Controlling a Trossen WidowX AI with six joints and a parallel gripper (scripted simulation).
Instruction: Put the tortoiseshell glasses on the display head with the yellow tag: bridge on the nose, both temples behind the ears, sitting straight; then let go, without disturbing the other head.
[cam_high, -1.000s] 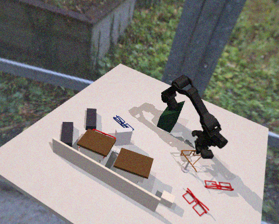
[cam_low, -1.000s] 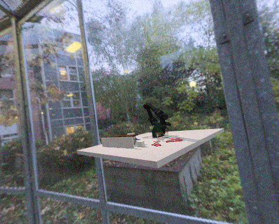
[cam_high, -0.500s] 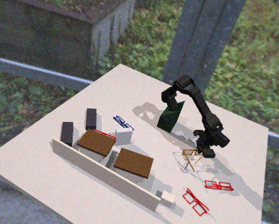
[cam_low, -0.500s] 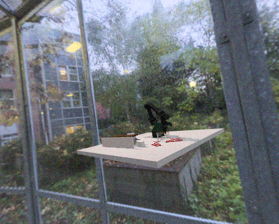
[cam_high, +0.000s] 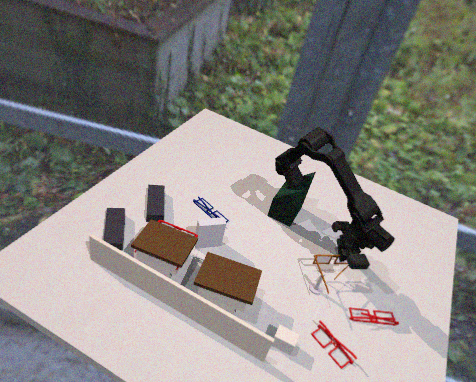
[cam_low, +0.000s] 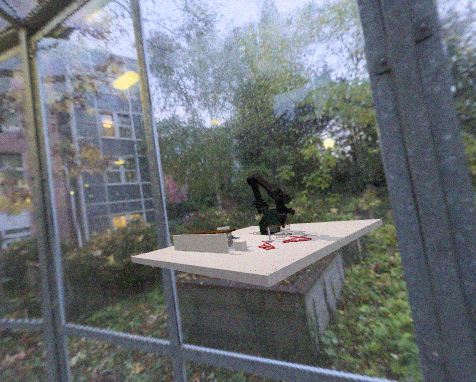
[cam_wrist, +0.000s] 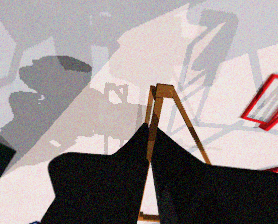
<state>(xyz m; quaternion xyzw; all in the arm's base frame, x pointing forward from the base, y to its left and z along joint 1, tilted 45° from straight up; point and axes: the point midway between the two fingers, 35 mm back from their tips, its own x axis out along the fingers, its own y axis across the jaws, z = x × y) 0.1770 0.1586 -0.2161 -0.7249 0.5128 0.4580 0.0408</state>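
Right now the grey peg is 110 mm ahead of my gripper tip, 30 mm to the right of it and 40 mm below it. Round my gripper tip: long wall 440 mm ahead, 360 mm to the right, 10 mm below; then cream block 360 mm ahead, 40 mm to the right, 30 mm below.
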